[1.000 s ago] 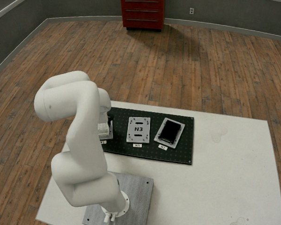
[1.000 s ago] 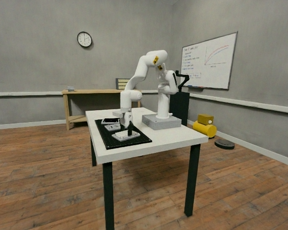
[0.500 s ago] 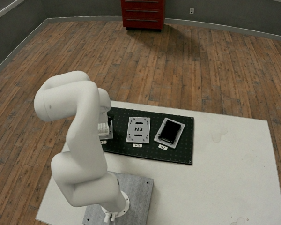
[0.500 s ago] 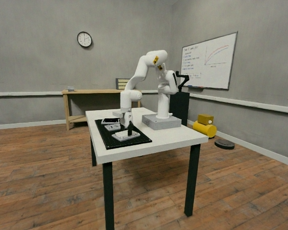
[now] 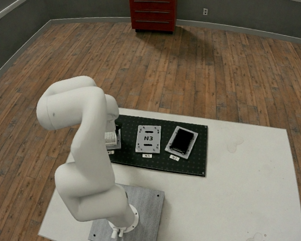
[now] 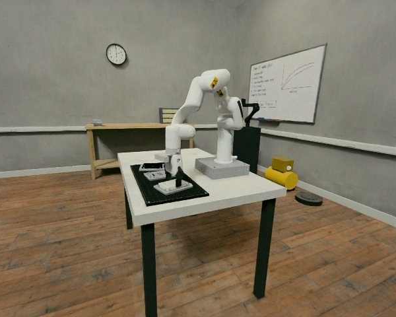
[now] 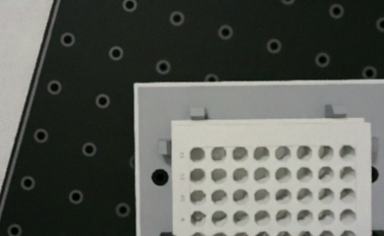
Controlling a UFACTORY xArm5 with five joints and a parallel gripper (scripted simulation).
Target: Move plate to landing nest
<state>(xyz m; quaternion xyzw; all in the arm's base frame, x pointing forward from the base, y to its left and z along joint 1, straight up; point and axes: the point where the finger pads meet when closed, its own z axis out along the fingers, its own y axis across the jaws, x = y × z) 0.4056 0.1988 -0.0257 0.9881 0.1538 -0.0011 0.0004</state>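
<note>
Now: the nest N1 20 mm below my hand. From my hand the other things lie so: white plate M06: 10 mm below; nest N3: 20 mm ahead, 210 mm to the right, 20 mm below; black plate M09: 40 mm ahead, 380 mm to the right, 10 mm below.
</note>
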